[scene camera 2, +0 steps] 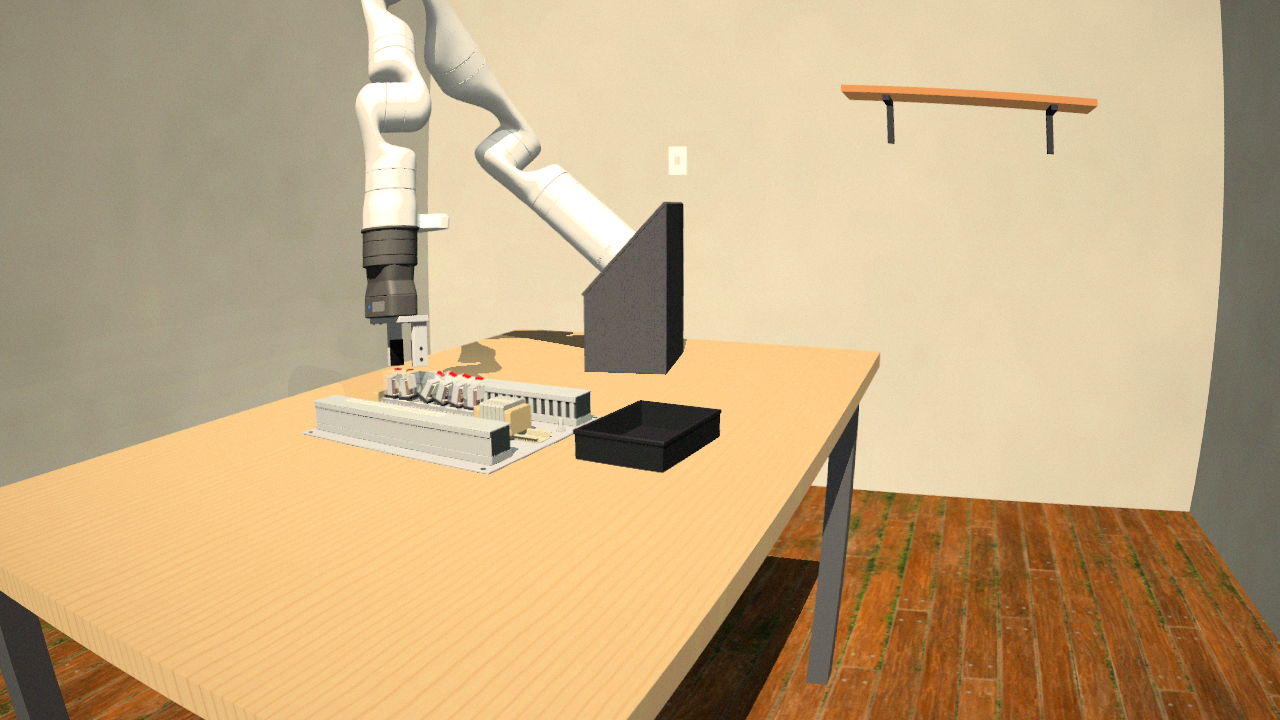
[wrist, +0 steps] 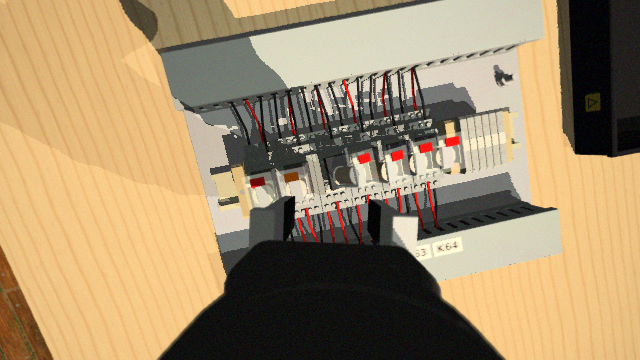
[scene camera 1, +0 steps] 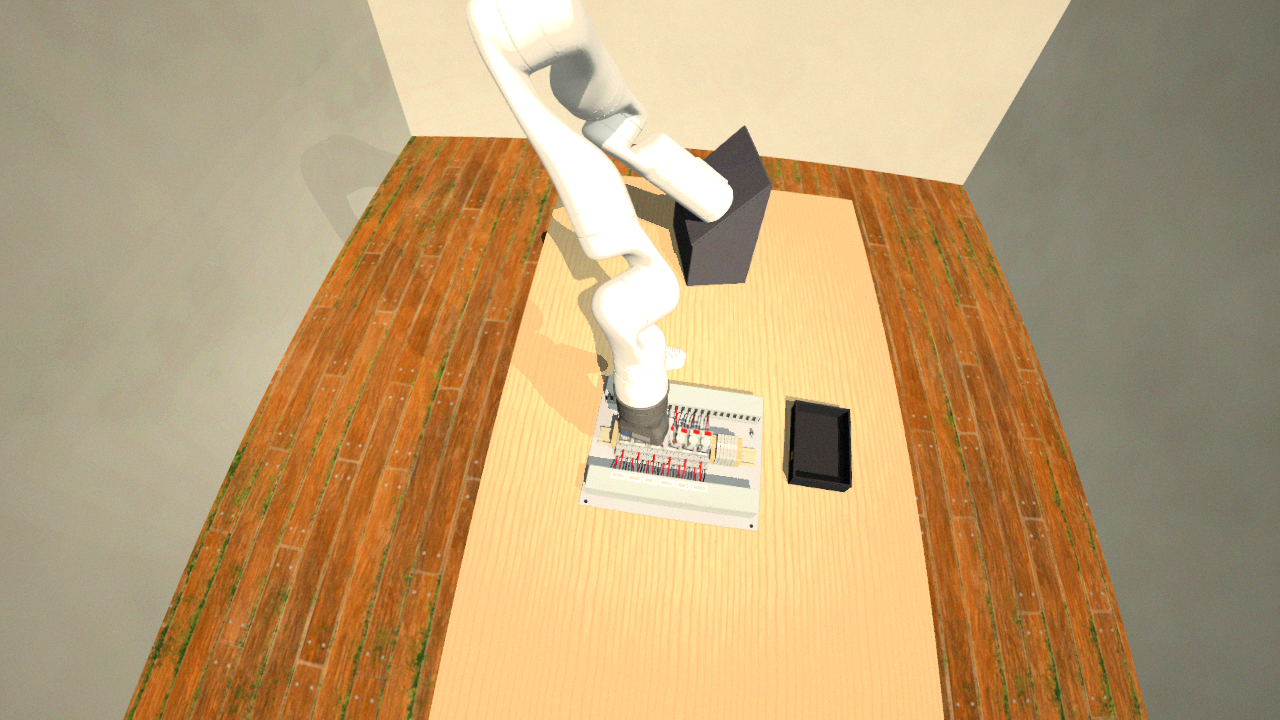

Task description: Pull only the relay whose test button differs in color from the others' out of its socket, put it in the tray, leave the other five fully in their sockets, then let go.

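Where they show: gripper, between the fingertips: (scene camera 2: pixel 407 366) (wrist: pixel 331 213) (scene camera 1: pixel 650 437); arm's base, origin of its link: (scene camera 2: pixel 621 254) (scene camera 1: pixel 715 203).
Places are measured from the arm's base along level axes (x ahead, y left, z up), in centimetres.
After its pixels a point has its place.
The relay with the orange button (wrist: pixel 295 187) @[z -12.6, x 46.8, y -11.7 cm] is second from the left in the row in the wrist view and appears upright in its socket. A red-button relay (wrist: pixel 262 192) @[z -12.7, x 46.5, y -14.1 cm] stands left of it. To its right, past a gap, a red-button relay (wrist: pixel 367 167) @[z -12.8, x 46.8, y -6.3 cm] leans right with its brown coil showing; three more red-button relays (wrist: pixel 396 167) @[z -12.5, x 47.4, y -4.3 cm] (wrist: pixel 425 160) @[z -12.6, x 47.5, y -2.0 cm] (wrist: pixel 450 155) @[z -12.7, x 47.7, y -0.1 cm] follow and also look tilted. How deep each sits is unclear. My gripper (scene camera 2: pixel 408 354) @[z -11.3, x 49.0, y -9.8 cm] (wrist: pixel 331 213) @[z -11.3, x 49.0, y -9.8 cm] is open and empty, just above the row's left part. The black tray (scene camera 1: pixel 819 485) @[z -17.9, x 53.1, y 21.9 cm] (scene camera 2: pixel 617 453) @[z -18.1, x 53.1, y 21.9 cm] (wrist: pixel 587 50) @[z -18.0, x 42.8, y 17.4 cm] is right of the panel and holds no relay.
Grey wire ducts (scene camera 1: pixel 671 497) @[z -15.3, x 58.0, y -5.4 cm] (scene camera 2: pixel 411 431) @[z -16.9, x 58.7, y -2.3 cm] (wrist: pixel 400 45) run along both long sides of the panel. Red and black wires run between ducts and sockets. Terminal blocks (scene camera 1: pixel 728 449) @[z -14.9, x 48.5, y 4.3 cm] (scene camera 2: pixel 501 413) @[z -15.8, x 50.3, y 5.5 cm] (wrist: pixel 485 140) @[z -14.9, x 47.7, y 4.2 cm] close the row's right end. A dark wedge-shaped arm stand (scene camera 1: pixel 723 255) @[z -9.8, x 5.5, y 3.0 cm] (scene camera 2: pixel 626 322) @[z -10.9, x 5.4, y 3.2 cm] is farther back.
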